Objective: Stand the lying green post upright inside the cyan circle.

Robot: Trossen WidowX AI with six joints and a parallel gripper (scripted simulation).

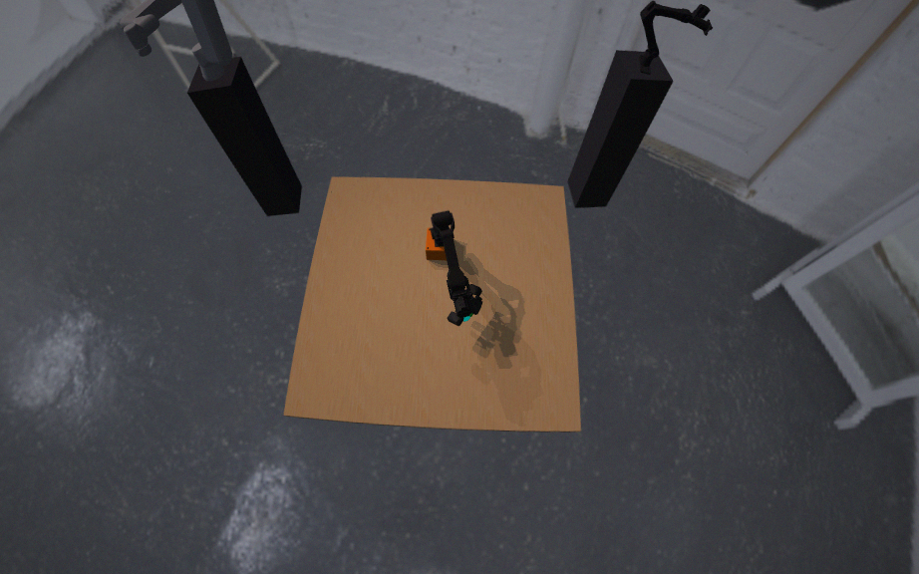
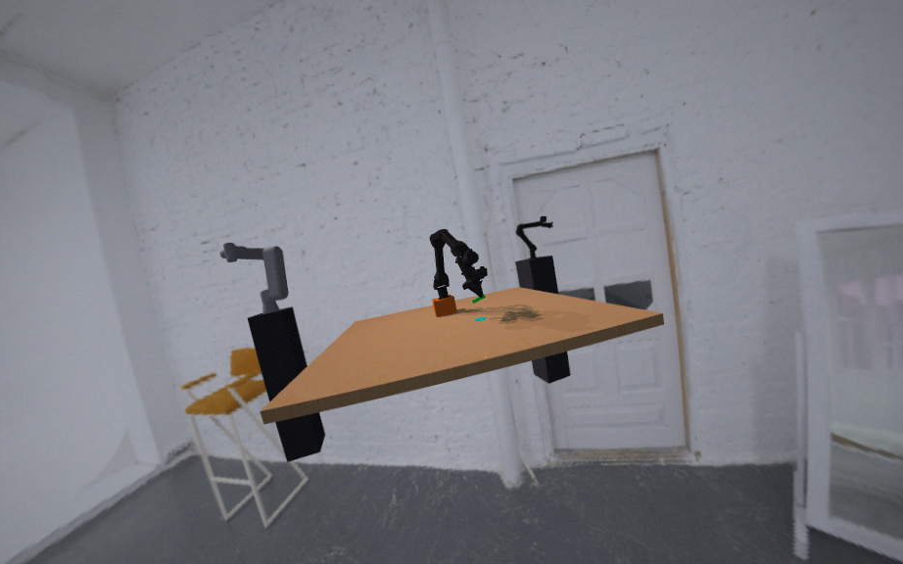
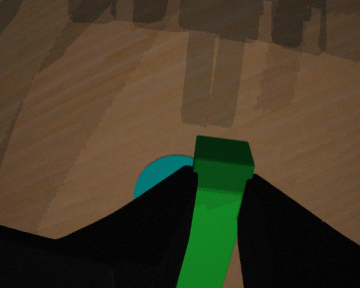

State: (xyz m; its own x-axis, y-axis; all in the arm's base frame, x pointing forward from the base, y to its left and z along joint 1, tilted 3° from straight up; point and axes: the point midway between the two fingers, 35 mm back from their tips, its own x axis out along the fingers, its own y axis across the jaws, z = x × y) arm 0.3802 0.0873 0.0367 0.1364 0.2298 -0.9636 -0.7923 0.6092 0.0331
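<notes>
My gripper tip is 11 cm above the cyan circle, 4 cm past it and 2 cm to the left of it. The rest, counted from my gripper tip: green post (2 cm to the right, 1 cm below, 1 cm behind).
</notes>
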